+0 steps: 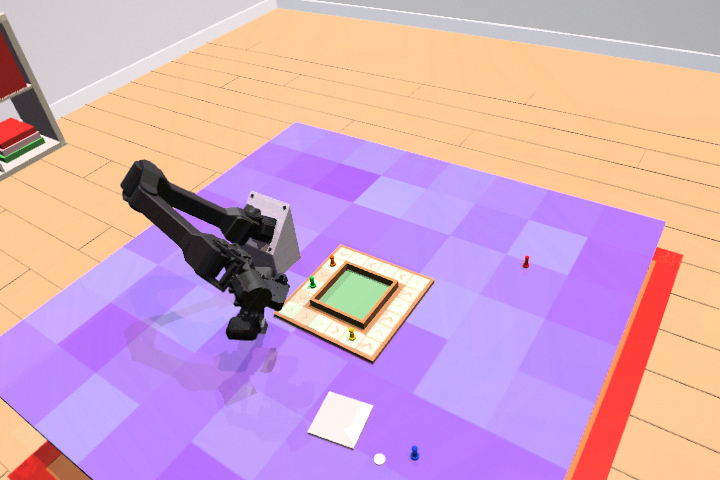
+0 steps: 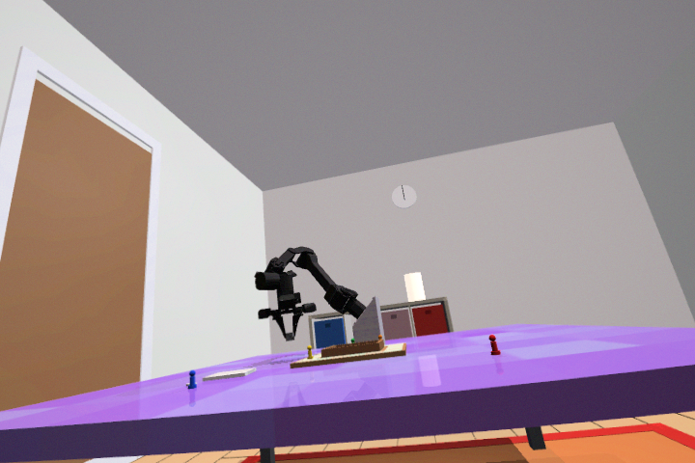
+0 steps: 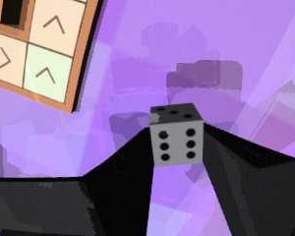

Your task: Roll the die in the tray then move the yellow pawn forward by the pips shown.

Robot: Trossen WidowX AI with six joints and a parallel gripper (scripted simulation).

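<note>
Right now the yellow pawn is 170 mm ahead of my gripper tip, 100 mm to the left of it and 50 mm below it. Round my gripper tip: white card: 250 mm ahead, 80 mm to the right, 70 mm below; white die: right at my gripper tip; green pawn: 200 mm to the left, 50 mm below.
</note>
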